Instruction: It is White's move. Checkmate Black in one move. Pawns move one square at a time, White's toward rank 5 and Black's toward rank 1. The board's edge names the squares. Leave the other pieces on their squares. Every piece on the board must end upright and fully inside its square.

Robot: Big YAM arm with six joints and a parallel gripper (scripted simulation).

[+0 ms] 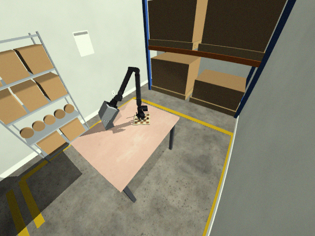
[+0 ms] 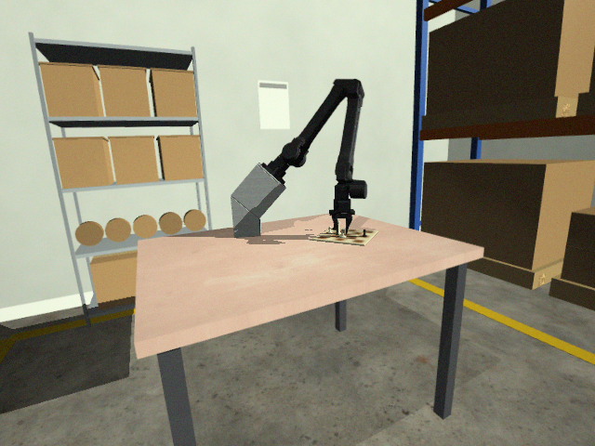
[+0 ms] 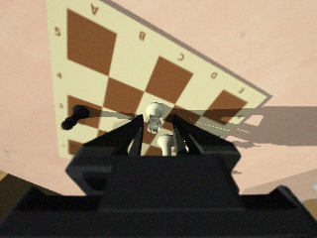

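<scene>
The chessboard lies 30 mm to the left of my hand, 20 mm below it and 20 mm behind it. The rest, counted from my hand: black pawn (90 mm to the left, 30 mm ahead, 10 mm below); then small white piece (80 mm behind, 20 mm to the right, 10 mm below); then tall white piece (50 mm behind, 10 mm above).
</scene>
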